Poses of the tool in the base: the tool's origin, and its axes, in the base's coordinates. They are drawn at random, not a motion.
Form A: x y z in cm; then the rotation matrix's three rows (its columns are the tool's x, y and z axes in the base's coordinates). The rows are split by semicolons.
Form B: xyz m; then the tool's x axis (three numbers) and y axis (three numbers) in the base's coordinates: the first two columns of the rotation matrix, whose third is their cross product. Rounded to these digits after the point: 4 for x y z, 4 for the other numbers.
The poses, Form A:
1: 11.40 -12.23 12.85; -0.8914 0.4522 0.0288; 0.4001 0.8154 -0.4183; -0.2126 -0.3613 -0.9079
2: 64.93 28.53 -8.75; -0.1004 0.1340 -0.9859; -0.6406 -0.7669 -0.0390; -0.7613 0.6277 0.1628
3: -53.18 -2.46 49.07; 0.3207 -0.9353 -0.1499; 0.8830 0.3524 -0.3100; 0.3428 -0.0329 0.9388
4: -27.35 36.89 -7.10; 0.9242 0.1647 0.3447; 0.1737 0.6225 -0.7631; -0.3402 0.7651 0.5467
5: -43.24 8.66 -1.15; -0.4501 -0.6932 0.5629; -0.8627 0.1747 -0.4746; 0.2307 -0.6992 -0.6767
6: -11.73 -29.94 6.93; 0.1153 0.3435 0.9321; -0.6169 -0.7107 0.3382; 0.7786 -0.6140 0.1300
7: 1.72 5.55 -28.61; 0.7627 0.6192 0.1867; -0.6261 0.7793 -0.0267; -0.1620 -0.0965 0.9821
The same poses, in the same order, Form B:
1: 0.1140 -0.1223 0.1285 -0.8914 0.4001 -0.2126 0.4522 0.8154 -0.3613
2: 0.6493 0.2853 -0.0875 -0.1004 -0.6406 -0.7613 0.1340 -0.7669 0.6277
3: -0.5318 -0.0246 0.4907 0.3207 0.8830 0.3428 -0.9353 0.3524 -0.0329
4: -0.2735 0.3689 -0.0710 0.9242 0.1737 -0.3402 0.1647 0.6225 0.7651
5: -0.4324 0.0866 -0.0115 -0.4501 -0.8627 0.2307 -0.6932 0.1747 -0.6992
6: -0.1173 -0.2994 0.0693 0.1153 -0.6169 0.7786 0.3435 -0.7107 -0.6140
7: 0.0172 0.0555 -0.2861 0.7627 -0.6261 -0.1620 0.6192 0.7793 -0.0965
